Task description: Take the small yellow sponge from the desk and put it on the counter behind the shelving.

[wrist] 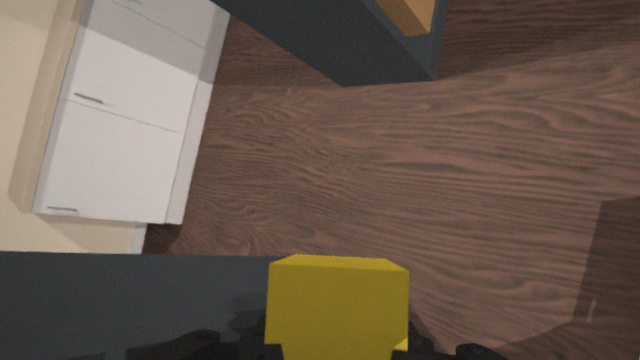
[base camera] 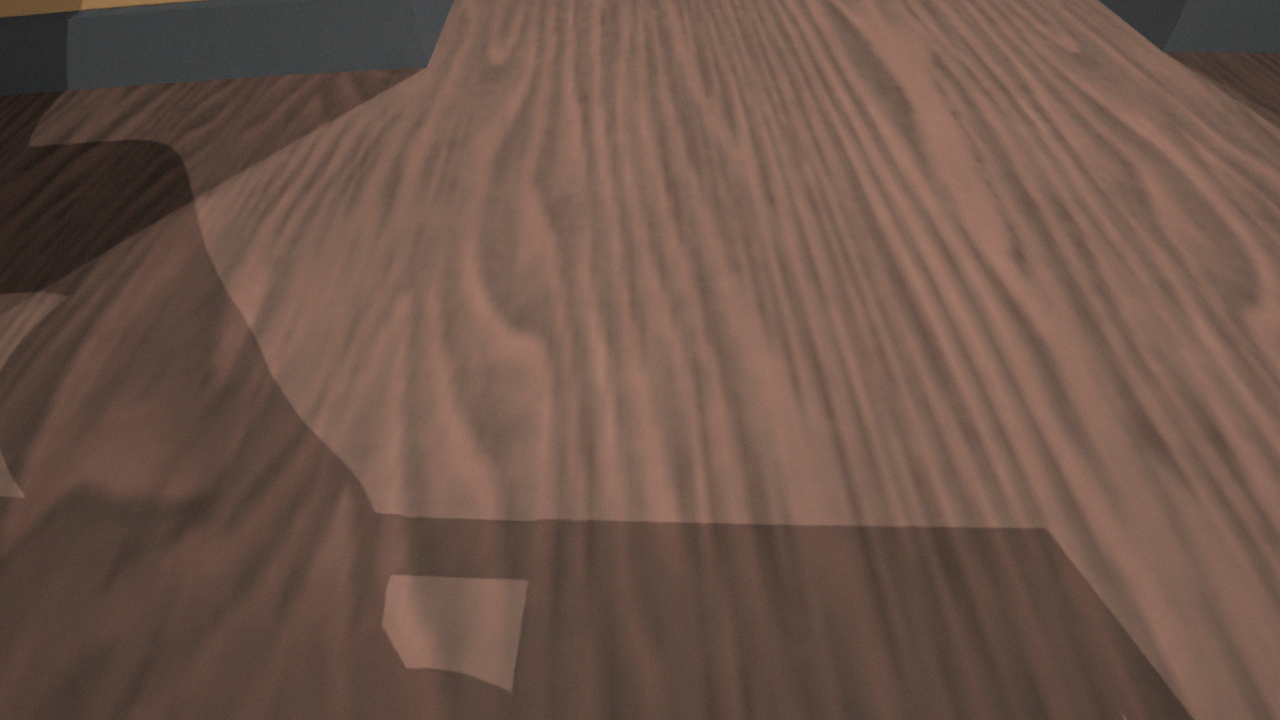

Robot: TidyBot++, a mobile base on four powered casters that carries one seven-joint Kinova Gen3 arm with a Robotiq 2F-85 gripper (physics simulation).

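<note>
My gripper is shut on the small yellow sponge, which shows as a yellow block at the bottom centre of the wrist view. The black fingers show in part on either side of it. A white cabinet with thin handles, which may be the counter, stands at the left of the wrist view, beyond the dark grey shelving. One dark grey shelving unit with a wood-coloured inside is at the top. The desk does not show.
Another dark grey panel fills the lower left of the wrist view, close to the sponge. Brown wood floor runs between the dark units to the white cabinet. A cream wall stands behind the cabinet.
</note>
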